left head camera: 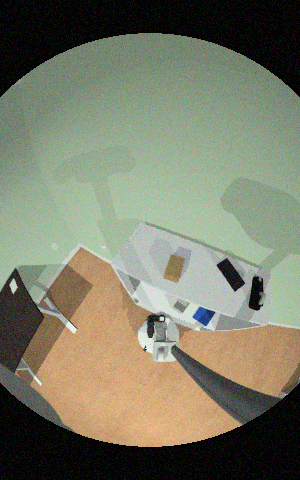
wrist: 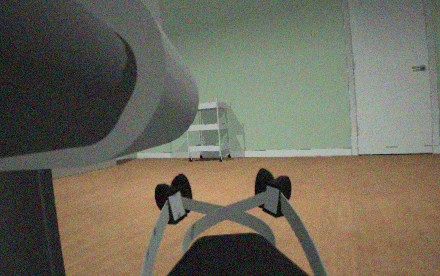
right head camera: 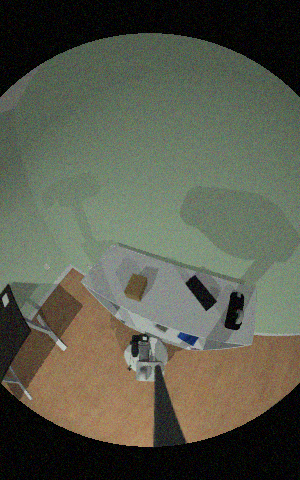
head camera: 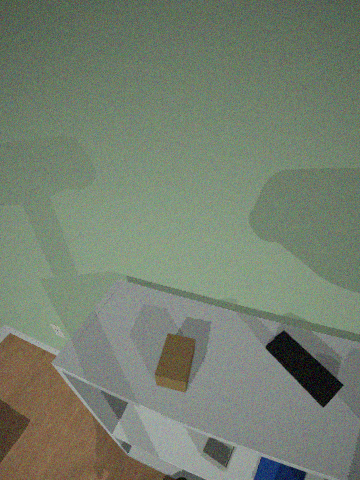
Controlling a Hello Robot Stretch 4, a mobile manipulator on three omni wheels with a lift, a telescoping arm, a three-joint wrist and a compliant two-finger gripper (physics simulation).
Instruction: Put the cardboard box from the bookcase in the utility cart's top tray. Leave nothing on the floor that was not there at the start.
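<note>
What you'd see in the pictures is the gripper, plus a brown cardboard box and a white utility cart.
</note>
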